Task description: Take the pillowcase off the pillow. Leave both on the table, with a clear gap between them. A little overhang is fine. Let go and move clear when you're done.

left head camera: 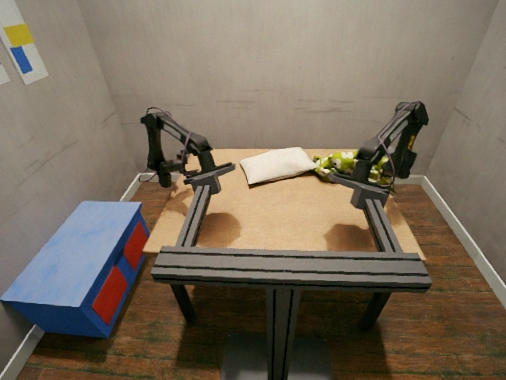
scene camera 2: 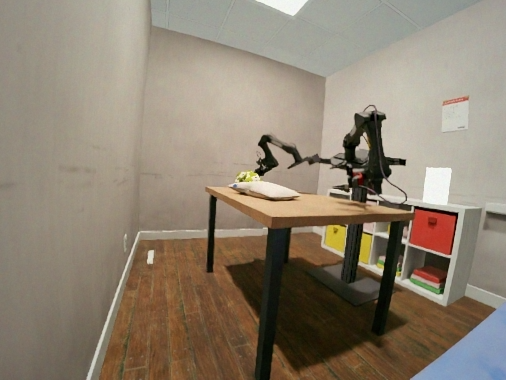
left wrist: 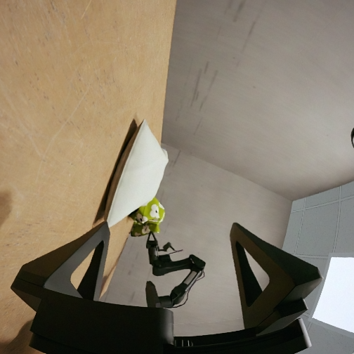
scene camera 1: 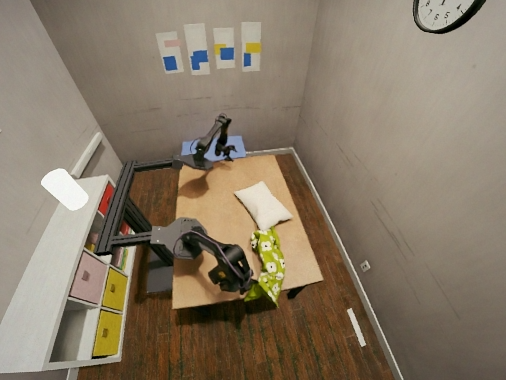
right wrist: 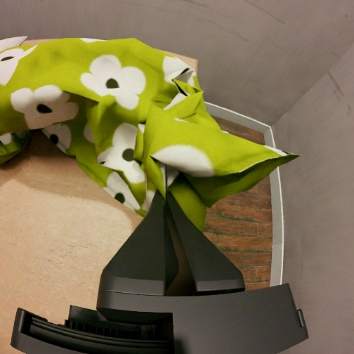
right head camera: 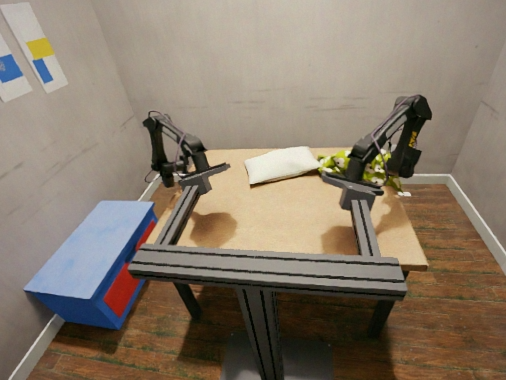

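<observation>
The white pillow (left head camera: 277, 165) (right head camera: 281, 165) (scene camera 1: 263, 204) (scene camera 2: 270, 191) (left wrist: 140, 172) lies bare on the table (left head camera: 280, 215) (scene camera 1: 220, 220). The green flowered pillowcase (left head camera: 336, 162) (scene camera 1: 272, 260) (scene camera 2: 246, 176) (left wrist: 150, 212) (right wrist: 112, 80) is off the pillow, stretched out and crumpled. One end lies right by the pillow's corner; whether they touch is unclear. Its other end sticks out past the table's side edge in scene camera 1. My right gripper (right wrist: 161, 196) (scene camera 1: 251, 285) is shut on the pillowcase near that end. My left gripper (left wrist: 169, 229) (scene camera 1: 232, 154) is open and empty, away from both.
A blue cabinet (left head camera: 75, 250) (right head camera: 95, 250) with red fronts stands beside the table at the left in the head views. A white shelf unit (scene camera 1: 37, 260) (scene camera 2: 462, 250) stands behind the arms' frame (left head camera: 290, 267). Walls rise beyond the table.
</observation>
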